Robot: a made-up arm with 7 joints.
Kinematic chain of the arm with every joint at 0, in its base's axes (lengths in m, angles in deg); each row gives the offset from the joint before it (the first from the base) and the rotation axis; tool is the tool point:
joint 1: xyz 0 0 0.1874 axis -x
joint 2: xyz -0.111 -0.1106 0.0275 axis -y
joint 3: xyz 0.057 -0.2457 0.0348 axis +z
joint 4: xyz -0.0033 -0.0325 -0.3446 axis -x
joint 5: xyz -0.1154 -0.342 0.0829 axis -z
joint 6: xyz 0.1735 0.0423 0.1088 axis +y
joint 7: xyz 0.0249 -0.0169 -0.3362 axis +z
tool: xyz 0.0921 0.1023 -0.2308
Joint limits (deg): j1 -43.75..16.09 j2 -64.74..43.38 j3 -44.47..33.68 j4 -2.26..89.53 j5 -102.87..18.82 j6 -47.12..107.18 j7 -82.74..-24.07
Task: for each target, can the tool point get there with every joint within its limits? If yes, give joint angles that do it. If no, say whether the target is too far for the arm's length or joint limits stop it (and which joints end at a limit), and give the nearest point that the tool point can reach.
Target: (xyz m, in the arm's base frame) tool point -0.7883 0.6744 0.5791
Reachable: no: joint limits stop it (at a limit: joint 1, joint 3, joint 4, joint 6, joint 7) | nearest point -0.3917 0.1218 0.4120 | short by 0.700 m
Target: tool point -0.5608 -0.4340 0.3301
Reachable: yes | joints 10.85 -9.99 8.39 78.57 4.59 92.99 -35.53
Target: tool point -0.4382 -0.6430 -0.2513
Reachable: yes | joints -3.88 29.16 -4.13 7.06 -8.18 92.48 -29.77
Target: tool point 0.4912 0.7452 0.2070
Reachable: no: joint limits stop it (at a limit: joint 1, joint 2, joint 3, joint 5, joint 6, joint 7) | nearest point 0.2080 0.2863 -0.0297 | short by 0.589 m
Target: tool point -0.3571 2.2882 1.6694
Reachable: no: too far | nearest point -0.1530 0.1646 0.5296 | short by 2.419 m
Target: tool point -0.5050 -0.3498 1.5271
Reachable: no: joint limits stop it (at a limit: joint 1, joint 2, joint 3, joint 6, joint 7) | nearest point -0.4401 -0.4093 0.9649 | short by 0.569 m
